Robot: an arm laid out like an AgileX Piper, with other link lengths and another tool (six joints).
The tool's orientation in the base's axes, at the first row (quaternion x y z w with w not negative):
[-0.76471, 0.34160, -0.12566, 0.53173]
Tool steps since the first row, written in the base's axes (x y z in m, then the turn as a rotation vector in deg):
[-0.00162, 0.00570, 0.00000, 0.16, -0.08, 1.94]
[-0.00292, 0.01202, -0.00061, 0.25, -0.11, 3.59]
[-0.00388, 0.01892, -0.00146, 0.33, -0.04, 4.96]
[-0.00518, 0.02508, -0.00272, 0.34, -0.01, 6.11]
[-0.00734, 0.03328, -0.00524, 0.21, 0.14, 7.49]
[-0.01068, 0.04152, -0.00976, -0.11, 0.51, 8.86]
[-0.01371, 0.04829, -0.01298, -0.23, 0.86, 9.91]
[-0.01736, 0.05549, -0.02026, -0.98, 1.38, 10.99]
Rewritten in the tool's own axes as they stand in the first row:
[-0.00493, -0.00052, 0.00325, -0.16, -1.79, -0.75]
[-0.00993, -0.00073, 0.00737, -0.36, -3.30, -1.39]
[-0.01502, -0.00098, 0.01220, -0.58, -4.58, -1.84]
[-0.01980, -0.00059, 0.01646, -0.79, -5.62, -2.28]
[-0.02633, 0.00087, 0.02224, -1.22, -6.84, -2.80]
[-0.03342, 0.00458, 0.02820, -1.93, -8.03, -3.26]
[-0.03954, 0.00729, 0.03274, -2.43, -8.99, -3.50]
[-0.04570, 0.01380, 0.03888, -3.51, -9.78, -3.97]

